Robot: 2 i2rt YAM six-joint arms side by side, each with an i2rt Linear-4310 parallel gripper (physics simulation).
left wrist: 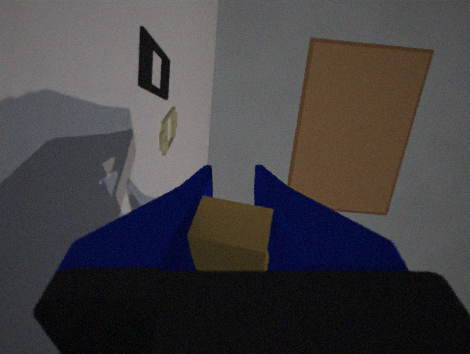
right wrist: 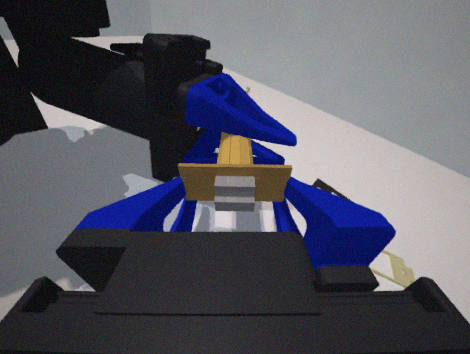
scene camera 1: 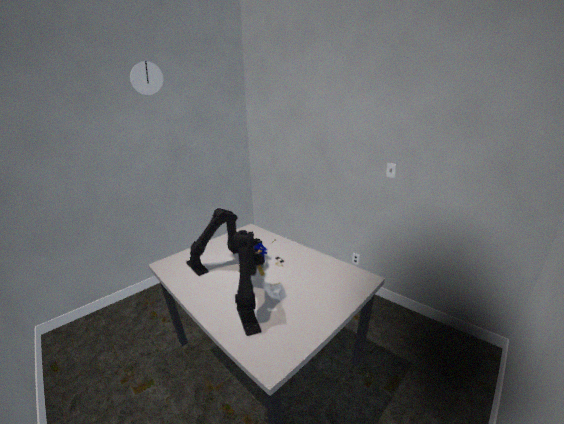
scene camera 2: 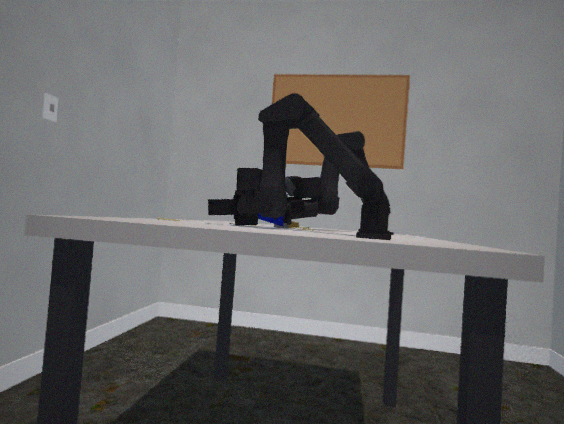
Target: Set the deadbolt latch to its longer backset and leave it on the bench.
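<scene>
The deadbolt latch (right wrist: 200,186) (left wrist: 231,225) is held between both grippers. In the right wrist view its brass faceplate and stubby grey bolt (right wrist: 234,194) face me, with the golden body behind them. My right gripper (right wrist: 234,176) is shut on the faceplate end, a finger at each side edge. My left gripper (left wrist: 233,177) is shut on the far part of the body; its blue fingers stand crosswise above and below it in the right wrist view. In scene camera 2 blue fingers (scene camera 2: 271,220) show low over the table. The backset setting is hidden by the fingers.
A black plate with an opening (left wrist: 145,70) (right wrist: 326,188) and a pale brass plate (left wrist: 168,131) (right wrist: 403,272) lie on the table (scene camera 1: 325,285). A small yellowish piece (scene camera 1: 273,241) lies farther back. A pale translucent object (scene camera 1: 274,290) stands beside the right arm.
</scene>
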